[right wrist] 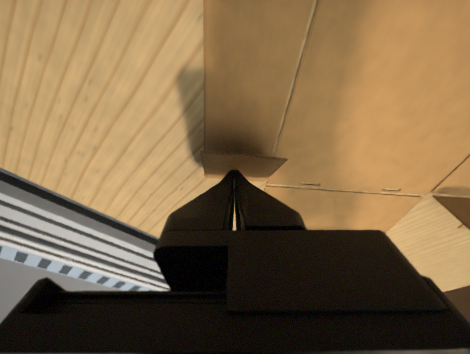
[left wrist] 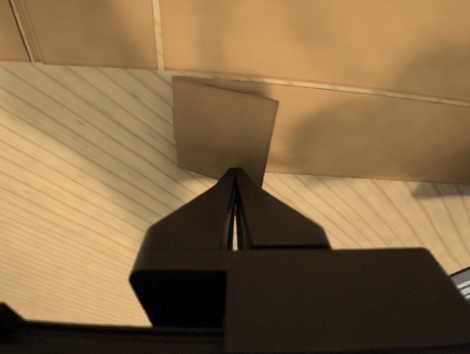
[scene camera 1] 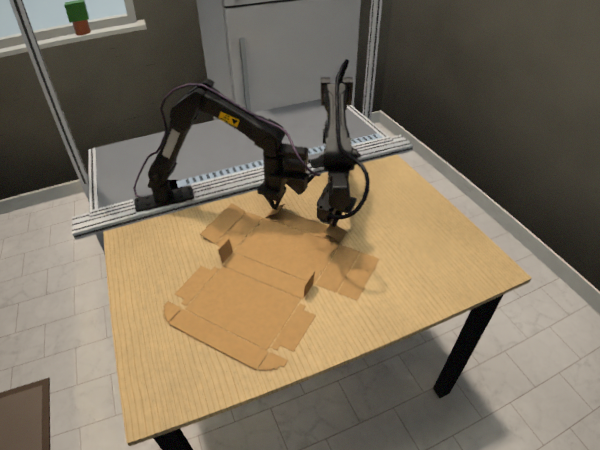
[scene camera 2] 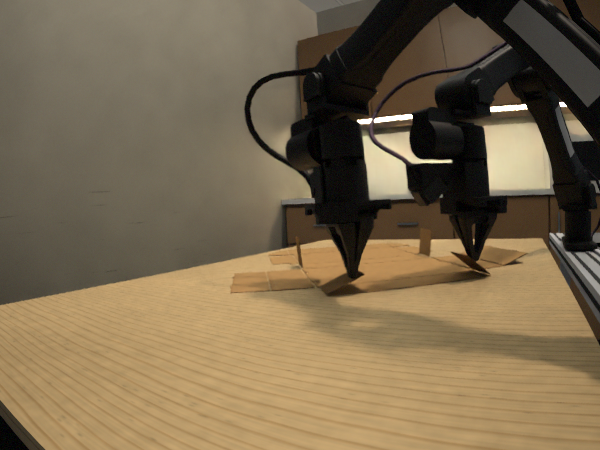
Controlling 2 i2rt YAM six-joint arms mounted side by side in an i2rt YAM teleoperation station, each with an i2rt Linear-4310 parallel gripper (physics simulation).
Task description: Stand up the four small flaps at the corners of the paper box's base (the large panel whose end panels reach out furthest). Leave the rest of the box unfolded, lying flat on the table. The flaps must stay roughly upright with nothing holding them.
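Frame: origin at the left arm's base, x left, y back, z up, level; metres.
Seen in the pictures: left gripper, between the fingertips: [left wrist: 235, 177] [scene camera 1: 335, 225] [scene camera 2: 352, 277]; right gripper, between the fingertips: [right wrist: 234, 177] [scene camera 1: 274, 208] [scene camera 2: 474, 261]; right arm's base, origin of its link: [scene camera 1: 164, 199] [scene camera 2: 577, 244].
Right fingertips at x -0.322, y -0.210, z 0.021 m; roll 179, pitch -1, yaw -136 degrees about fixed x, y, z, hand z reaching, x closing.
Pixels of each thing's middle, then the offset from my right fingertips to it. "pt": a spot on its surface instead. Level surfaces: height alone.
- fourth flap, a spot on its surface: [right wrist: 220, 164] [scene camera 2: 470, 260] pt dx +0.017, dy -0.004, dz +0.004 m
- lid panel, a spot on its surface: [scene camera 1: 245, 305] pt dx -0.201, dy -0.310, dz -0.021 m
- wooden table, height of its surface: dz -0.022 m
The brown paper box lies unfolded, its base panel [scene camera 1: 287, 247] flat. Two base corner flaps stand roughly upright and untouched: one [scene camera 1: 226, 251] [scene camera 2: 425, 242] at picture left in scene camera 1, one [scene camera 1: 309, 284] [scene camera 2: 299, 251] at front right. The flap near my left gripper [scene camera 2: 340, 284] [left wrist: 220, 125] leans far inward over its end panel. My left gripper [scene camera 1: 334, 223] [scene camera 2: 354, 275] [left wrist: 235, 177] is shut and empty, tips at that flap's edge. The fourth flap [scene camera 2: 468, 262] [right wrist: 220, 164] also leans inward; my right gripper [scene camera 1: 275, 206] [scene camera 2: 474, 257] [right wrist: 234, 177] is shut and empty against its outer side.
The lid panel [scene camera 1: 245, 305] and its side tabs lie flat toward the front of the wooden table [scene camera 1: 425, 280] [scene camera 2: 250, 375]. Side panels [scene camera 1: 357, 270] [scene camera 1: 225, 224] extend either side of the base. The aluminium rail [scene camera 1: 225, 186] runs along the table's back edge.
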